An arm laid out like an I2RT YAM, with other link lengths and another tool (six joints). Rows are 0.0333 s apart.
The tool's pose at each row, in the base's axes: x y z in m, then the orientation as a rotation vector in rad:
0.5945, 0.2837, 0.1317, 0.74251, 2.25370, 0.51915
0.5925, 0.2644, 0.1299, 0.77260, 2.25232, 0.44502
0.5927, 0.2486, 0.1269, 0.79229, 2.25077, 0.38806
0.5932, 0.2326, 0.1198, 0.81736, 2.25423, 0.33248
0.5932, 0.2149, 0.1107, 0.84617, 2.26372, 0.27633
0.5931, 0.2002, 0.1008, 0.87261, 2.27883, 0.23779
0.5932, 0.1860, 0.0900, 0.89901, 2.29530, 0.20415
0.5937, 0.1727, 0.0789, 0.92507, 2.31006, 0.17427
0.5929, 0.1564, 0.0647, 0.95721, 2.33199, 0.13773
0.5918, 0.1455, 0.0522, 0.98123, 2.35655, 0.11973
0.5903, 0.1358, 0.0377, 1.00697, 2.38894, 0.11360
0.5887, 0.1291, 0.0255, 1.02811, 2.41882, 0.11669
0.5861, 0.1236, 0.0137, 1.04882, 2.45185, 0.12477
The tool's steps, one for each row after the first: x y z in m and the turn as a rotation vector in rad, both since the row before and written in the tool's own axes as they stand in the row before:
-0.0102, -0.0163, -0.0031, 0.05625, -0.02593, -0.00049
-0.0087, -0.0135, 0.0008, 0.04238, -0.01950, -0.00254
-0.0068, -0.0155, 0.0046, 0.04546, -0.01291, 0.00122
-0.0065, -0.0176, 0.0065, 0.04937, -0.00605, 0.00294
-0.0041, -0.0154, 0.0078, 0.03903, 0.00539, 0.00527
-0.0035, -0.0149, 0.0092, 0.03619, 0.00882, 0.00630
-0.0032, -0.0137, 0.0101, 0.03301, 0.00895, 0.00737
-0.0030, -0.0174, 0.0125, 0.04150, 0.01512, 0.00831
-0.0005, -0.0125, 0.0109, 0.02735, 0.02184, 0.00640
0.0012, -0.0122, 0.0125, 0.02253, 0.03303, 0.00817
0.0018, -0.0092, 0.0104, 0.01426, 0.03258, 0.00744
0.0026, -0.0088, 0.0096, 0.01199, 0.03679, 0.00722

